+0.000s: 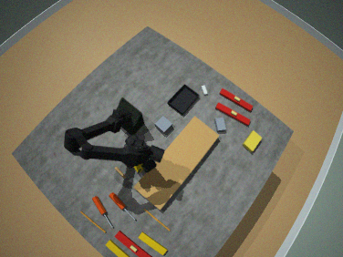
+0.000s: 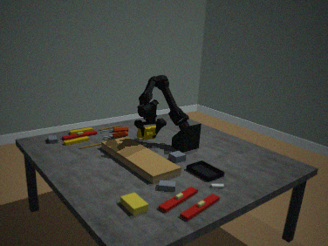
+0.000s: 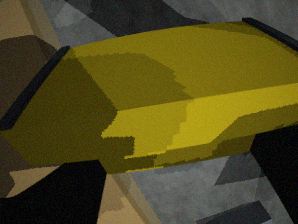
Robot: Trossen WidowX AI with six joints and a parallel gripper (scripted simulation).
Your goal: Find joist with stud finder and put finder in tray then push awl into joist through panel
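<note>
Now: gripper tip 20 mm past the yellow stud finder. The rest, counted from my gripper tip: black tray (10 mm ahead, 430 mm to the left, 70 mm below); small white piece (80 mm ahead, 570 mm to the left, 70 mm below); awl (30 mm behind, 140 mm to the right, 70 mm below).
</note>
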